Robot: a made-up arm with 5 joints.
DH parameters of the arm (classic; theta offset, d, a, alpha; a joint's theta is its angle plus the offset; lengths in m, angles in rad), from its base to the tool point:
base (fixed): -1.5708 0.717 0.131 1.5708
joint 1: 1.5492 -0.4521 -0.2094 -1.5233
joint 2: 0 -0.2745 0.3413 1.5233
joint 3: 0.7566 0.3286 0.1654 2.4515
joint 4: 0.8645 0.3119 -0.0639 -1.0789
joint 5: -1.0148 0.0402 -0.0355 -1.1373
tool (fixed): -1.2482 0.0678 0 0
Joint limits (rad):
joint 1: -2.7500..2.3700
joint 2: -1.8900..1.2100
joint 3: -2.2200..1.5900
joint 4: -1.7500..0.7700
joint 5: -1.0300..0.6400
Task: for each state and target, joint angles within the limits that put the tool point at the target. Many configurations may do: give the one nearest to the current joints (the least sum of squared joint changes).
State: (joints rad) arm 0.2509 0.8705 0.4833 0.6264 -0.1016
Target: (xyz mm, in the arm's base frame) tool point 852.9 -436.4 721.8
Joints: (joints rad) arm -0.4359 1.0041 0.2551 0.7070 0.0520
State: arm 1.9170 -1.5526 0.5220 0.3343 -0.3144
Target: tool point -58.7 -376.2 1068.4
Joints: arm 1.9468 -1.6594 0.6786 0.5263 -0.1419
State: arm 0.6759 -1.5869 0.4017 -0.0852 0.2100
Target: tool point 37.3 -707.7 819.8
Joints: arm 1.0855 -1.8900 0.0003 0.2998 0.5900
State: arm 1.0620 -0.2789 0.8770 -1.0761 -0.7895
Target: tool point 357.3 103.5 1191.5
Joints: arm 1.0285 0.0143 0.1989 -1.0373 -0.8347
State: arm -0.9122 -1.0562 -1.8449 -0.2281 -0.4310
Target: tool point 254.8 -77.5 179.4
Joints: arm -1.1645 -1.0780 -1.8735 -0.1945 -0.3732
